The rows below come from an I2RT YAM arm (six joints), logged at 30 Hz.
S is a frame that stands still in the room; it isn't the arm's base.
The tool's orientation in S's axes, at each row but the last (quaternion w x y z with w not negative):
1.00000 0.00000 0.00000 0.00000
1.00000 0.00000 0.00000 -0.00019
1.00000 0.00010 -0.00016 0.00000
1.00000 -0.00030 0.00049 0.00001
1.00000 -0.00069 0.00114 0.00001
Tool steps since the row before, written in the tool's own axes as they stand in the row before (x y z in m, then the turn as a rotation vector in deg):
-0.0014 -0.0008 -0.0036 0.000 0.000 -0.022
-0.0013 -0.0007 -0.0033 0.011 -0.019 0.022
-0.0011 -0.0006 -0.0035 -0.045 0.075 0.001
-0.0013 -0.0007 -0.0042 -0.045 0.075 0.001
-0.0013 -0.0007 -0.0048 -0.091 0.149 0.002
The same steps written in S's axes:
-0.0014 -0.0008 -0.0036 0.000 0.000 -0.022
-0.0013 -0.0007 -0.0033 0.011 -0.019 0.022
-0.0011 -0.0006 -0.0035 -0.045 0.075 0.001
-0.0013 -0.0007 -0.0042 -0.045 0.075 0.001
-0.0013 -0.0007 -0.0048 -0.091 0.149 0.002

